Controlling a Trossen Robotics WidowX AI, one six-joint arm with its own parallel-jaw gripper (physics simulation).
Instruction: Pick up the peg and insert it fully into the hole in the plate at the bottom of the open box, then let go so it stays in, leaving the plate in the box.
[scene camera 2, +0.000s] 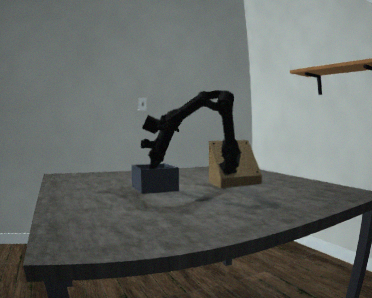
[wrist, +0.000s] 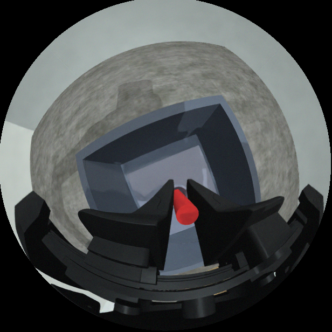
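Where they show: arm's base at its link origin: (scene camera 2: 228, 168).
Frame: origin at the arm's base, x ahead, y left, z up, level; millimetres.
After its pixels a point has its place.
The red peg (wrist: 186, 210) is between my fingertips in the wrist view, its near end towards the camera; its far end is hidden by the fingertips. My gripper (wrist: 179, 183) (scene camera 2: 154, 165) is shut on the peg, with its fingertips down inside the open blue-grey box (scene camera 2: 159, 181) @[x 320, y -8, z -34 mm] (wrist: 240, 135). The pale plate (wrist: 165, 167) lies at the bottom of the box. Part of the rim of the hole (wrist: 182, 188) shows right behind the fingertips. How deep the peg's far end reaches cannot be seen.
The box stands on the grey table (scene camera 2: 100, 220) @[x 638, y 320, z -80 mm] (wrist: 165, 65). A tan wooden block (scene camera 2: 216, 172) @[x 46, y -22, z -18 mm] with a sloped face stands to the right, beside the arm's base. A wooden shelf (scene camera 2: 335, 67) is on the right wall.
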